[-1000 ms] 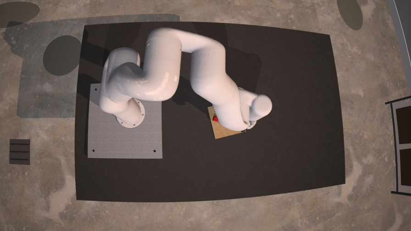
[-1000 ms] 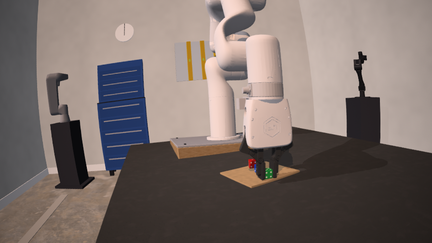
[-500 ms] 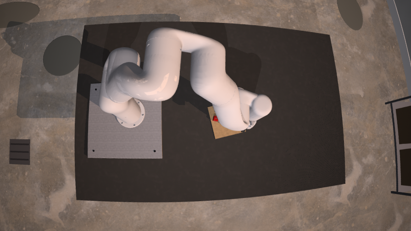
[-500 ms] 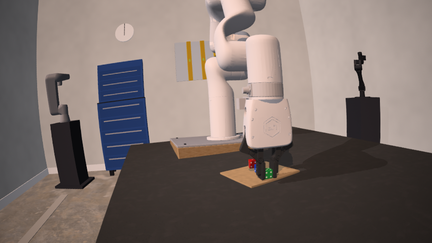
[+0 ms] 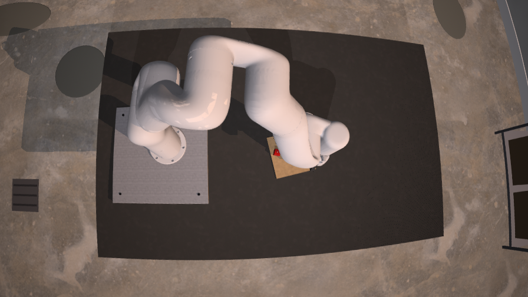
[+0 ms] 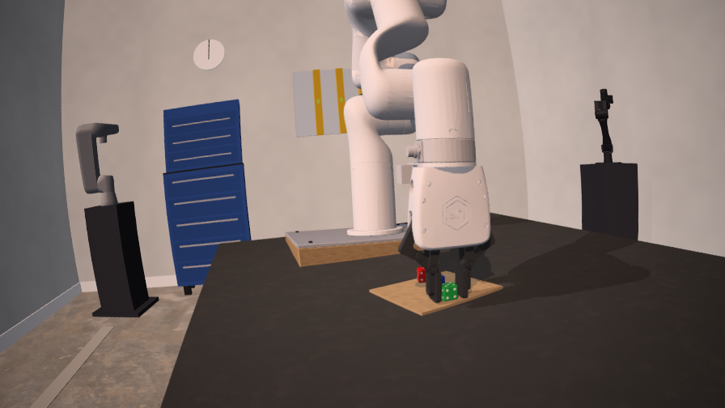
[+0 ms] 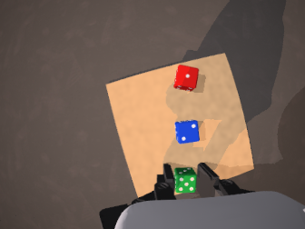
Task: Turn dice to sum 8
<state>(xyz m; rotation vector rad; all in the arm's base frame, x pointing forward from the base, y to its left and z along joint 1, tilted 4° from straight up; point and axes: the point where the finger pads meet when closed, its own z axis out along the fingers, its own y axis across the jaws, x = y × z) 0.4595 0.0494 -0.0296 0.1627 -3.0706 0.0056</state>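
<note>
The green die is 10 mm below my hand. Also, from my hand: tan mat (50 mm behind, 20 mm below, 10 mm to the right); red die (100 mm behind, 10 mm to the right, 10 mm below); blue die (50 mm behind, 10 mm to the right, 10 mm below).
</note>
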